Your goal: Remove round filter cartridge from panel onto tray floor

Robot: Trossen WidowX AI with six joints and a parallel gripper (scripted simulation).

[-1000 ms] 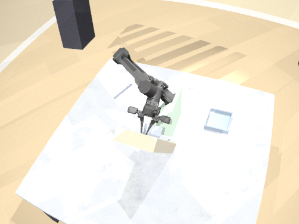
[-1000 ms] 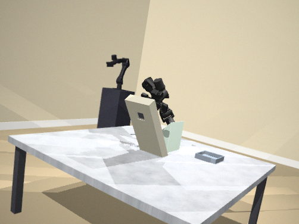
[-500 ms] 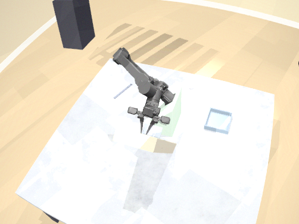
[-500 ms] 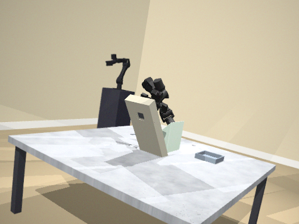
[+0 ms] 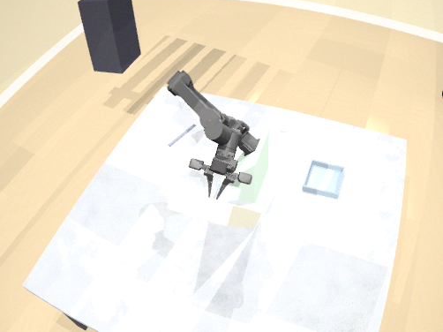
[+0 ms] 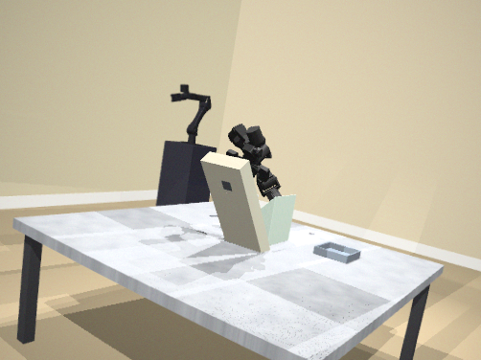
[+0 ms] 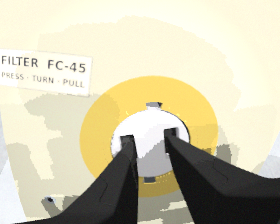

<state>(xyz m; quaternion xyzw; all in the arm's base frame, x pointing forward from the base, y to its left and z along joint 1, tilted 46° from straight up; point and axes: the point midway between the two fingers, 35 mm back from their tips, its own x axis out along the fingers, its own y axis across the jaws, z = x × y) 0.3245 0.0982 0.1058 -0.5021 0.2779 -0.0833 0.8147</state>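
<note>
The round filter cartridge lies 10 mm ahead of my gripper tip and 10 mm below it. Round my gripper tip: tray 420 mm behind, 290 mm to the left, 270 mm below.
</note>
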